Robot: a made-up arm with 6 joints.
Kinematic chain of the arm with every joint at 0, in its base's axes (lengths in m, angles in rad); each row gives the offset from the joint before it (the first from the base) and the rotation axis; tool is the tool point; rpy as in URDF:
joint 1: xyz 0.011 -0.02 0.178 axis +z
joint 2: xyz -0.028 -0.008 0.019 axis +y
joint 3: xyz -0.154 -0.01 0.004 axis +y
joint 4: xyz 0.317 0.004 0.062 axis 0.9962 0 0.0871
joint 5: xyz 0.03 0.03 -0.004 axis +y
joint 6: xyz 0.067 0.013 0.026 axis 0.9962 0 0.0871
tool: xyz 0.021 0.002 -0.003 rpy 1.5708 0 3.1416
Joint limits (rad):
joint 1: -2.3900..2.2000
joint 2: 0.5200..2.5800
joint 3: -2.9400..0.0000
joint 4: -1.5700..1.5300
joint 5: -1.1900..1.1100
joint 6: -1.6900..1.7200
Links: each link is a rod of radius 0.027 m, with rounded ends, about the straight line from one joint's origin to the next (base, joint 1, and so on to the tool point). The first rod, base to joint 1, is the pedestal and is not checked.
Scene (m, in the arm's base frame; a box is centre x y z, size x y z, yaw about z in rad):
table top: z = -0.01
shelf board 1: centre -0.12 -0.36 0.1 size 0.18 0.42 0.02 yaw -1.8
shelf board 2: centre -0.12 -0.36 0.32 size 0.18 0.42 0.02 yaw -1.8
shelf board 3: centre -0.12 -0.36 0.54 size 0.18 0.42 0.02 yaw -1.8
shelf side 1: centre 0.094 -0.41 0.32 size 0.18 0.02 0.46 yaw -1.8
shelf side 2: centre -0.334 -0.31 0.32 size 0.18 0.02 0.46 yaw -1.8
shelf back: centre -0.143 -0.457 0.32 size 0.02 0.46 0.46 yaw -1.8
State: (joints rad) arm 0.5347 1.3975 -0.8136 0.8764 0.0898 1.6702
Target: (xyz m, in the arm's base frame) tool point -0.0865 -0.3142 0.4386
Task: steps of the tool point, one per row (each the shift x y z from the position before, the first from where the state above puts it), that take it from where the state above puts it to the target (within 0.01 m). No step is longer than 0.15 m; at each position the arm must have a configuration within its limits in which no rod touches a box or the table.
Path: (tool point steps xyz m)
1: 0.0322 -0.1166 0.0758
2: -0.0242 -0.1157 0.0694
3: -0.0722 -0.0878 0.0587
4: -0.0582 -0.0591 0.0089
5: -0.0700 -0.0353 0.0074
6: -0.0729 -0.0103 0.0060
7: -0.0674 0.0127 0.0044
8: -0.0551 0.0312 0.0027
9: -0.0142 -0.0368 0.0051
10: -0.0089 -0.0381 -0.0007
11: -0.0032 -0.0380 -0.0044

